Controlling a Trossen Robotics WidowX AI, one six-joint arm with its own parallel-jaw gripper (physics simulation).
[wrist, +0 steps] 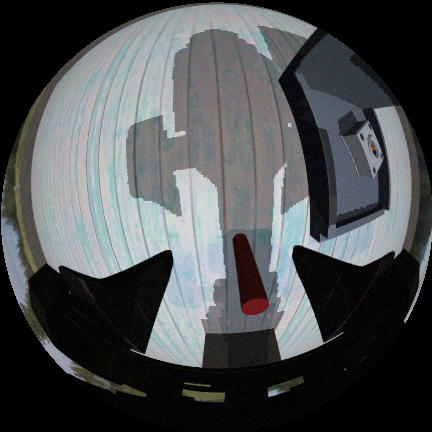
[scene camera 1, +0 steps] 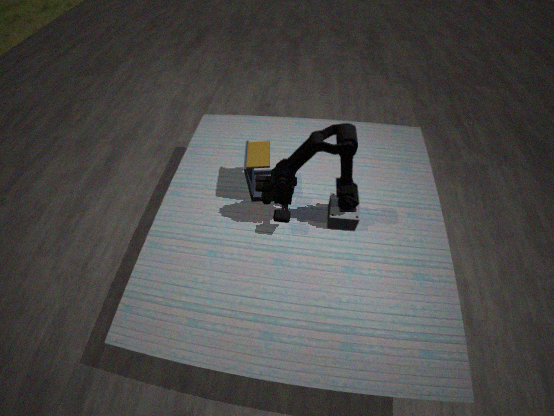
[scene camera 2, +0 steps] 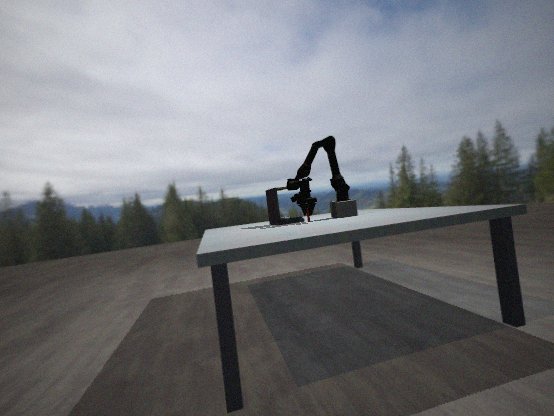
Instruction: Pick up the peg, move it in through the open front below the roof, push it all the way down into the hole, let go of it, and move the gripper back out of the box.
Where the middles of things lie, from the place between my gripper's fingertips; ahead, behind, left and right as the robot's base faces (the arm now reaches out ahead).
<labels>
Right now the dark box (scene camera 1: 250, 174) is 160 mm to the right of my hand, 70 mm ahead of it and 70 mm above it.
</labels>
